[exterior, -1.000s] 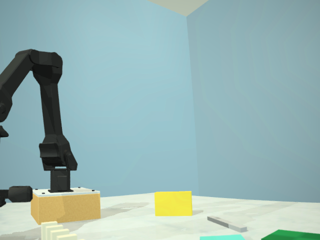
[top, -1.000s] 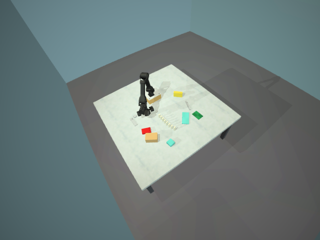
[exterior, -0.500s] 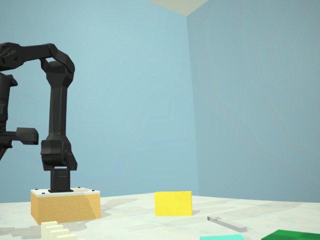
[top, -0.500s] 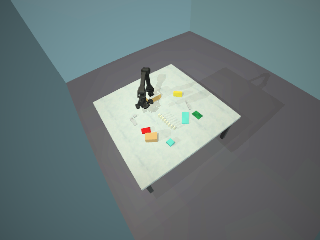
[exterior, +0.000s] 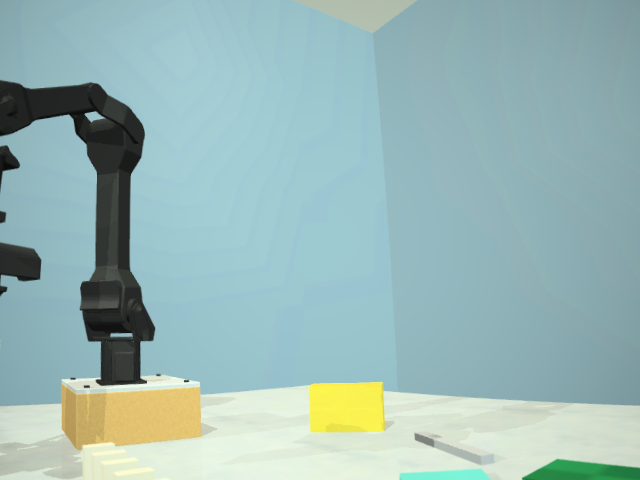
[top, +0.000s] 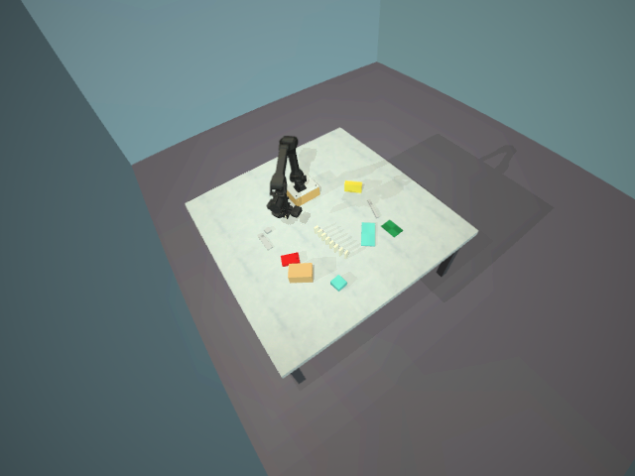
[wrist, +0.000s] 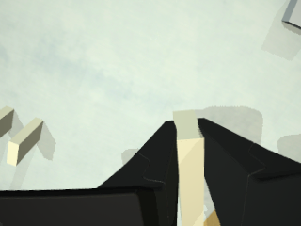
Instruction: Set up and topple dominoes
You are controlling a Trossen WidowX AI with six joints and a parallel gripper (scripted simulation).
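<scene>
My gripper tip is 17 cm short of the red block, 11 cm above it and 9 cm to the left of it. Round my gripper tip: tan block 29 cm ahead, 9 cm to the right, 9 cm below; grey piece 11 cm to the right, 11 cm below, 8 cm behind; grey flat piece 15 cm to the right, 12 cm below, 2 cm behind.
</scene>
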